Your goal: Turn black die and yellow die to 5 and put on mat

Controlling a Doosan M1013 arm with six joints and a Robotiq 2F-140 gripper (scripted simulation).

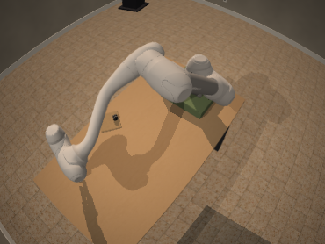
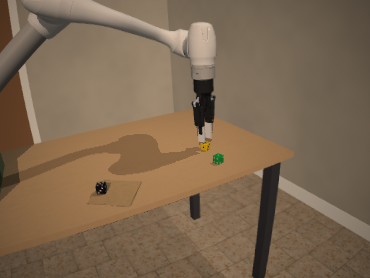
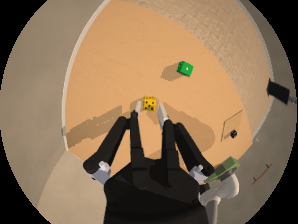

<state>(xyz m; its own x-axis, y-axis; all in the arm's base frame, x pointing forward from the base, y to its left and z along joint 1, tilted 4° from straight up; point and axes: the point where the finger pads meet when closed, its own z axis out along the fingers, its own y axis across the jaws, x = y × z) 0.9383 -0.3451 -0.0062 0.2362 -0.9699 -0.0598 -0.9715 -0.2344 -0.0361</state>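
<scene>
The yellow die lies 6 cm below my hand. Round my hand: black die 47 cm behind, 5 cm below, 2 cm to the right; mat 43 cm behind, 7 cm below, 4 cm to the right; green die 12 cm to the right, 6 cm below, 5 cm behind.
</scene>
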